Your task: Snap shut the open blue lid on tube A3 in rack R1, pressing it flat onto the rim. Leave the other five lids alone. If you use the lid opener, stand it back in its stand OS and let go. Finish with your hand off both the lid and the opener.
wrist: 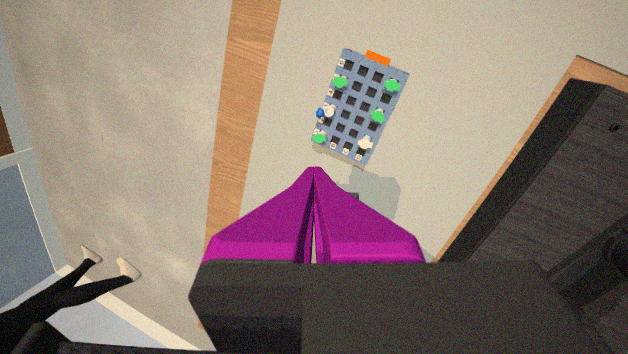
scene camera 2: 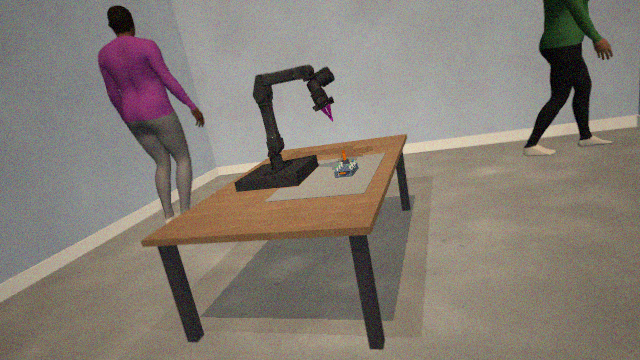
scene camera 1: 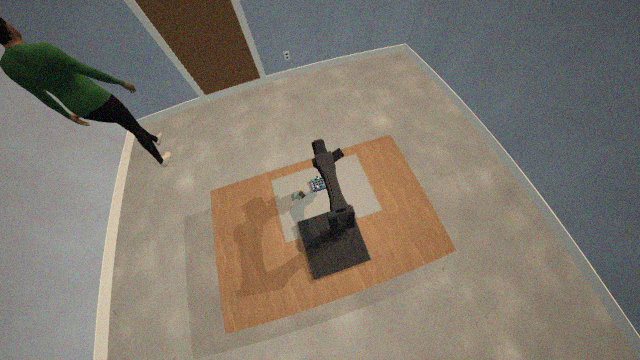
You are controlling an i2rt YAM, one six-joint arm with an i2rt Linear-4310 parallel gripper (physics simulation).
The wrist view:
my gripper: 314, 177
grey mat: 476, 83
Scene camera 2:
grey mat: 321, 183
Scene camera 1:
grey mat: 291, 207
